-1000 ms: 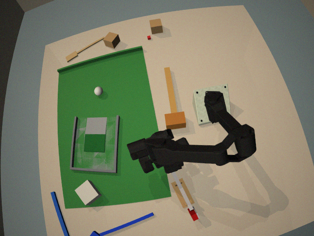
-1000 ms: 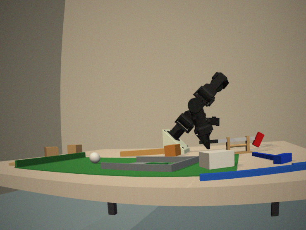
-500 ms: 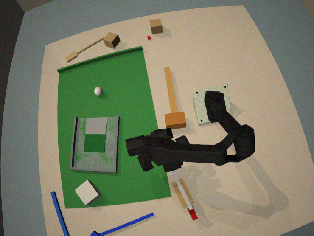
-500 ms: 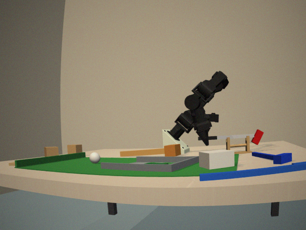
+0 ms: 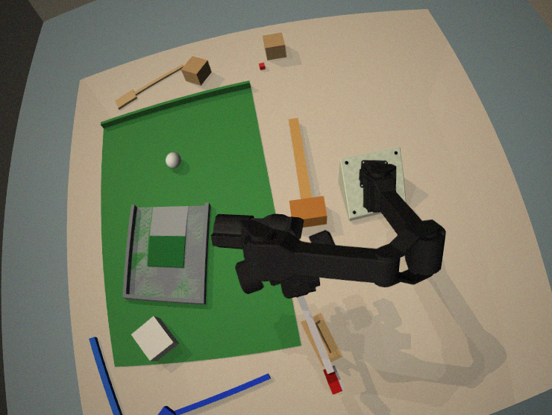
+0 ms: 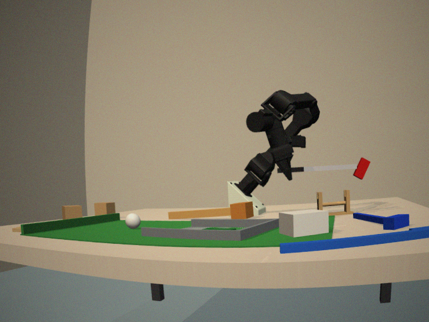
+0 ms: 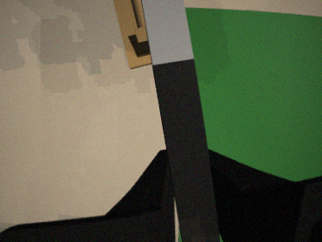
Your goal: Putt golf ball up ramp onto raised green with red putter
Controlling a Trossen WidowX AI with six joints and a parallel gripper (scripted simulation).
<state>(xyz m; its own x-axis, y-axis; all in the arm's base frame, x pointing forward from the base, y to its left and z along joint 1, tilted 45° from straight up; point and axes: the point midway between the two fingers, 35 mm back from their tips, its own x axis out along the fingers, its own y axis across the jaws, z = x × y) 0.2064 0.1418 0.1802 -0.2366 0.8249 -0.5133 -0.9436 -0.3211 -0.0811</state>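
Now: gripper tip 40 mm past the red putter, 110 mm to the right of it and 30 mm below it. From my gripper tip the other things lie so: white block: 340 mm ahead, 120 mm to the left, 90 mm below; small rack: 50 mm behind, 120 mm to the left, 80 mm below; white golf ball: 300 mm ahead, 350 mm to the right, 90 mm below.
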